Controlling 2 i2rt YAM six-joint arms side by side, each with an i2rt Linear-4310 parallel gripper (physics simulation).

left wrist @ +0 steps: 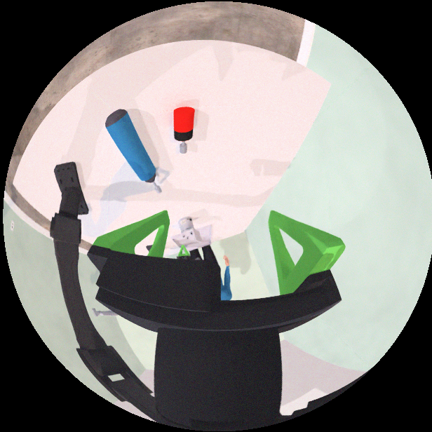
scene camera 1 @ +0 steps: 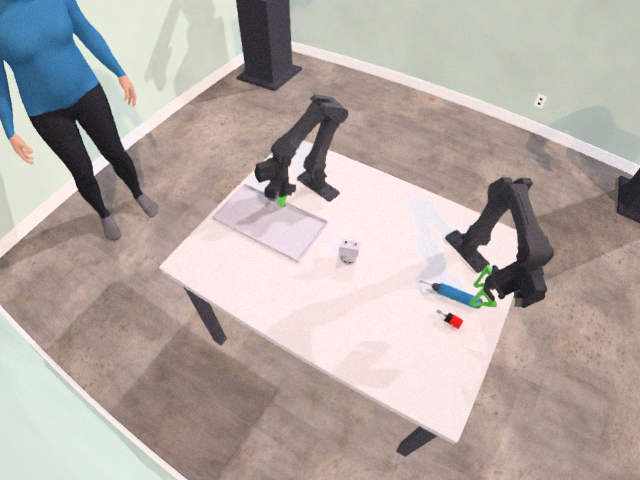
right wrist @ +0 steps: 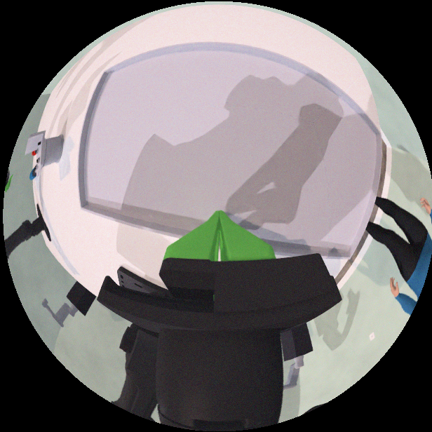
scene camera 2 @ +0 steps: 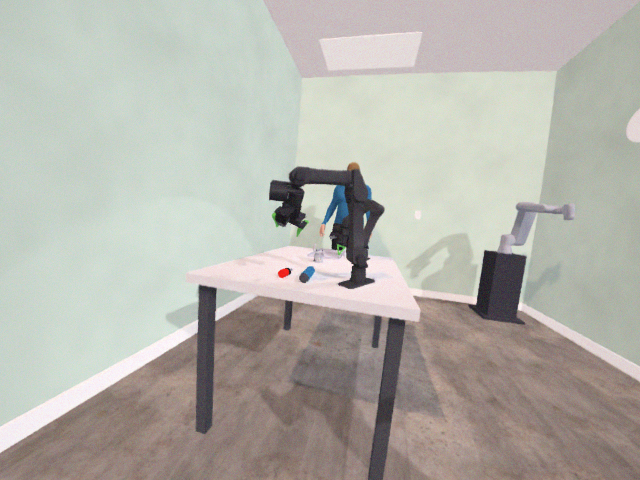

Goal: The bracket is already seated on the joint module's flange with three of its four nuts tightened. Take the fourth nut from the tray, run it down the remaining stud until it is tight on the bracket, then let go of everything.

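Places are measured from the left arm's base along level axes (x right, y ahead, z up), in millimetres.
Pixels of known places: left gripper, fingertip midpoint: [scene camera 1: 472, 295] [scene camera 2: 287, 231]; right gripper, fingertip midpoint: [scene camera 1: 282, 207] [scene camera 2: 338, 254]; left arm's base, link origin: [scene camera 1: 466, 251] [scene camera 2: 357, 283]; right arm's base, link origin: [scene camera 1: 318, 186].
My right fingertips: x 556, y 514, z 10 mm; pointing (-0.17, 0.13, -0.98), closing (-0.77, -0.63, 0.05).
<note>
Ahead of a thing's pixels: the offset from my right fingertips to its middle.
The pale joint module with its bracket [scene camera 1: 348, 250] [scene camera 2: 318, 256] stands upright right of the shallow grey tray {dx -33, dy +75, dz -2 mm} [scene camera 1: 299, 238] [right wrist: 150, 105]; in the right wrist view the module [right wrist: 54, 149] is at the far left. Its nuts and studs are too small to tell apart. My right gripper [scene camera 1: 282, 204] [right wrist: 219, 216] is low over the tray's edge nearest its arm base, fingertips pressed together. The fourth nut cannot be made out in the right wrist view; the shut fingers hide a small patch of tray edge. My left gripper [scene camera 1: 474, 296] [left wrist: 218, 215] is open and empty, high above the table's right end.
A blue-handled driver {dx -663, dy -321, dz +10 mm} [scene camera 1: 457, 294] [scene camera 2: 307, 274] [left wrist: 132, 145] and a short red-handled driver {dx -736, dy -254, dz +7 mm} [scene camera 1: 454, 320] [scene camera 2: 284, 272] [left wrist: 184, 120] lie on the table below and near my left gripper. A person [scene camera 1: 56, 62] stands beyond the tray end of the table.
</note>
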